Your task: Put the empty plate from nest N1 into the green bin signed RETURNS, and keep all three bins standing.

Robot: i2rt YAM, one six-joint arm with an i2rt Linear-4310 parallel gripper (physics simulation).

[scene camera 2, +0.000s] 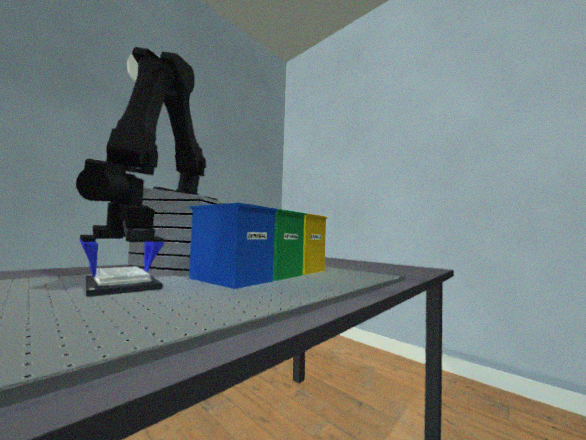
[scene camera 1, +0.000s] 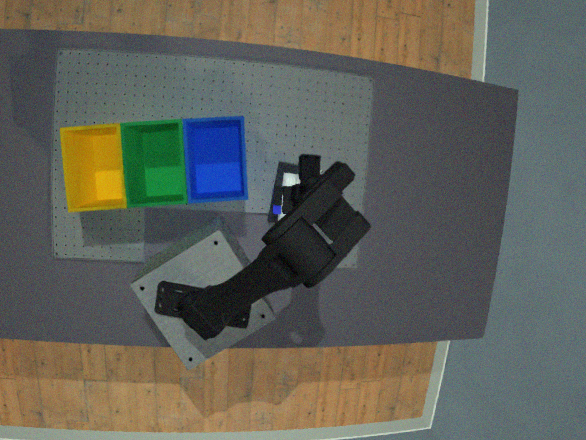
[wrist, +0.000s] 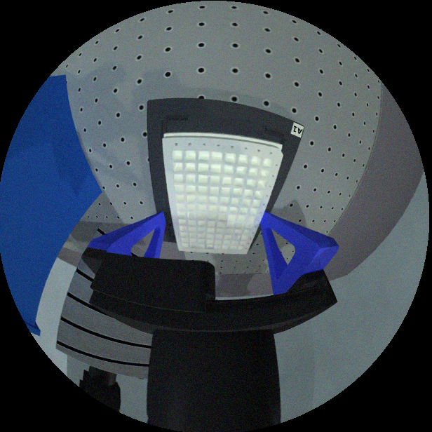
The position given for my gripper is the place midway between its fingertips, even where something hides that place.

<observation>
I see my gripper [scene camera 2: 121, 273], a blue bin [scene camera 2: 232, 245] and a yellow bin [scene camera 1: 92, 156].
The blue bin shows as well in scene camera 1 [scene camera 1: 215, 156] and in the wrist view [wrist: 54, 186]. The yellow bin shows as well in scene camera 2 [scene camera 2: 314, 225]. My gripper shows as well in the wrist view [wrist: 212, 216].
</observation>
